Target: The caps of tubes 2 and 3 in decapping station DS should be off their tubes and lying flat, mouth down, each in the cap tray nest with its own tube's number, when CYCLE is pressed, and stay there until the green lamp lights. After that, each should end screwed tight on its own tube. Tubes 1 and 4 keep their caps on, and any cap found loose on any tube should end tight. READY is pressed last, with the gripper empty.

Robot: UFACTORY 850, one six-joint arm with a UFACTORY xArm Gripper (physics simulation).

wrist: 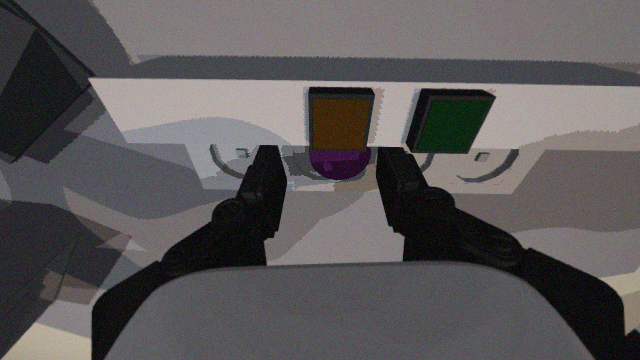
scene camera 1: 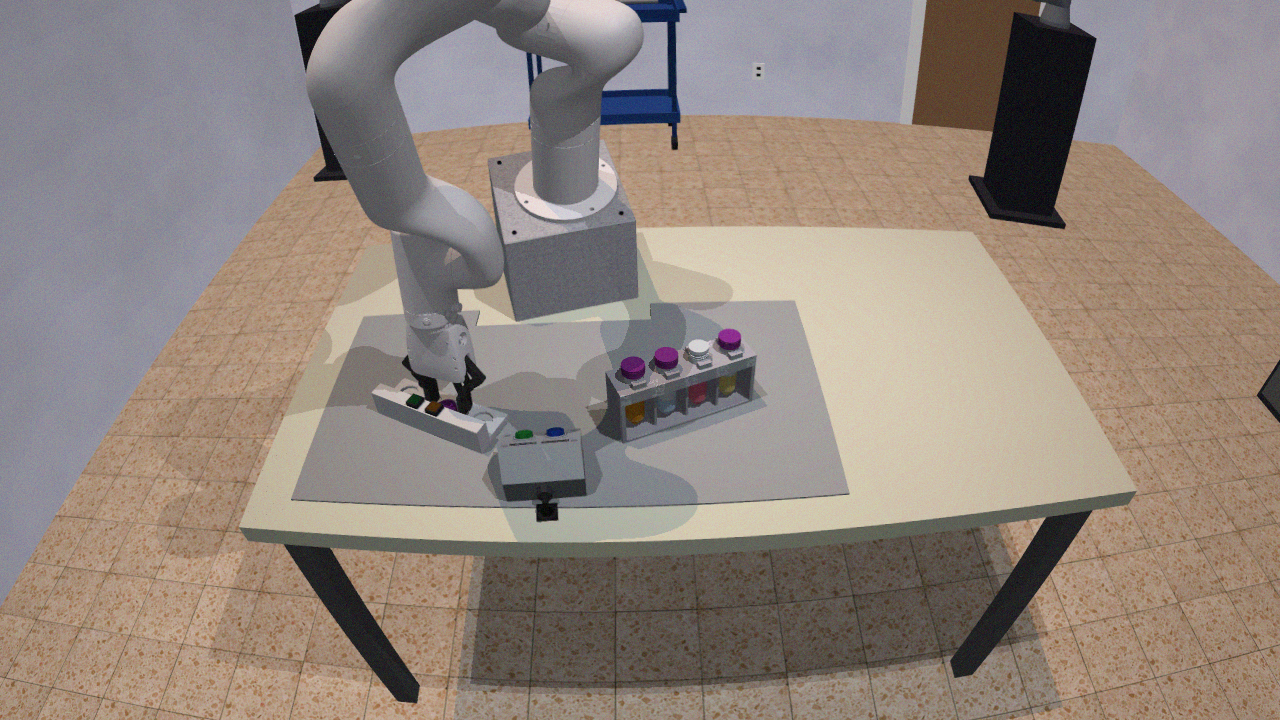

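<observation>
My gripper (scene camera 1: 449, 400) (wrist: 328, 157) is open and empty, fingers pointing down, one on each side of a purple cap (scene camera 1: 449, 406) (wrist: 340, 166). The cap sits in a white cap tray (scene camera 1: 478, 436) (wrist: 200, 100), in the second nest from the left in the wrist view; an orange-faced block partly hides it, and its nest number is not readable. The rack (scene camera 1: 614, 413) at the mat's middle holds tubes. Three purple caps (scene camera 1: 632, 368) (scene camera 1: 665, 358) (scene camera 1: 729, 339) are on tubes; the third tube from the left shows a white uncapped top (scene camera 1: 698, 350). Cap tightness cannot be told.
The orange-faced block (scene camera 1: 434, 408) (wrist: 341, 124) and a green-faced block (scene camera 1: 414, 400) (wrist: 452, 125) stand on the tray's wall. A grey console (scene camera 1: 541, 462) with green (scene camera 1: 524, 434) and blue (scene camera 1: 554, 431) buttons stands between tray and rack, nearer the table's front edge.
</observation>
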